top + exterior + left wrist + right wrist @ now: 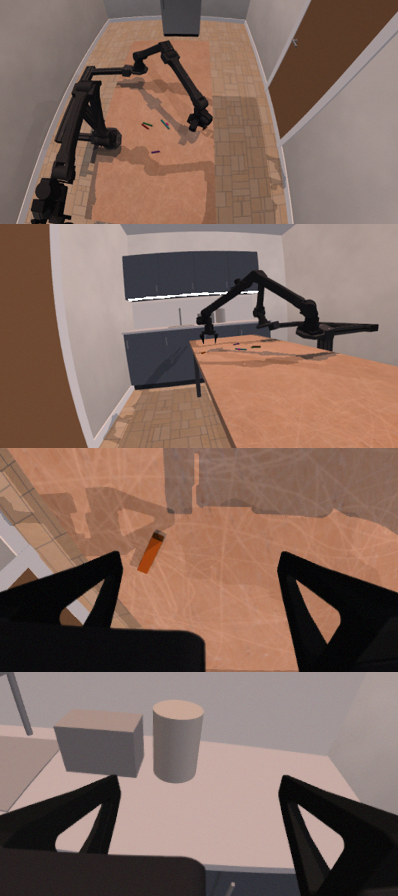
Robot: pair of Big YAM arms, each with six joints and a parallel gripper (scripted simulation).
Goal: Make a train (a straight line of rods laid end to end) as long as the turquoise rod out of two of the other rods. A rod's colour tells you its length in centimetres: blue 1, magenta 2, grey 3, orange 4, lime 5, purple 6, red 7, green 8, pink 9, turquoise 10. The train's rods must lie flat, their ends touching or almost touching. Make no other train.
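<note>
Right now the orange rod is 70 mm below my left hand, 60 mm ahead of it and 30 mm to the left of it. Round my left hand: red rod (400 mm behind, 70 mm below, 40 mm to the right); green rod (390 mm behind, 70 mm below, 10 mm to the right); turquoise rod (250 mm behind, 70 mm below, 10 mm to the left).
</note>
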